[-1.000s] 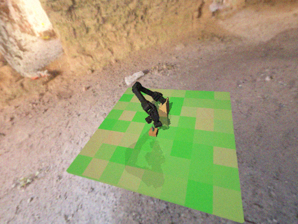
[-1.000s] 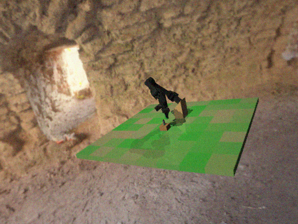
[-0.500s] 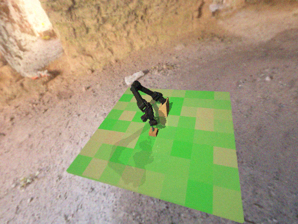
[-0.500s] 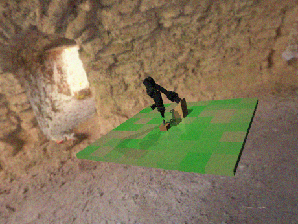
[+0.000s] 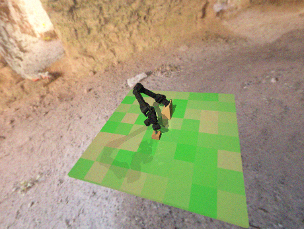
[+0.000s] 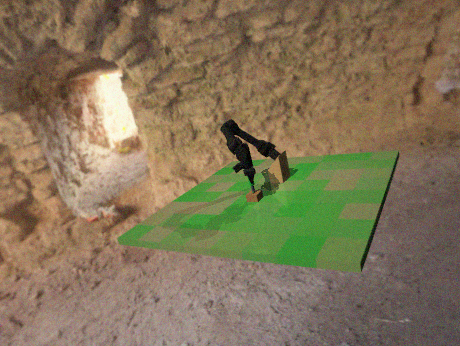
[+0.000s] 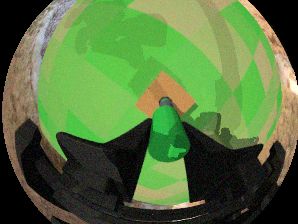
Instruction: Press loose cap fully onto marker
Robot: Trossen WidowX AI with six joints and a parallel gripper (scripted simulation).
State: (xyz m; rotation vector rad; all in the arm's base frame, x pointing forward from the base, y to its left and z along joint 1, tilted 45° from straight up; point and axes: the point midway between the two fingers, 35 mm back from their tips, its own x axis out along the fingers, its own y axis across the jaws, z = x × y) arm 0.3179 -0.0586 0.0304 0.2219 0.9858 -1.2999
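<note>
The holder block lies 90 mm below my gripper tip. From my gripper tip the other things lie so: green cap: 10 mm above.
</note>
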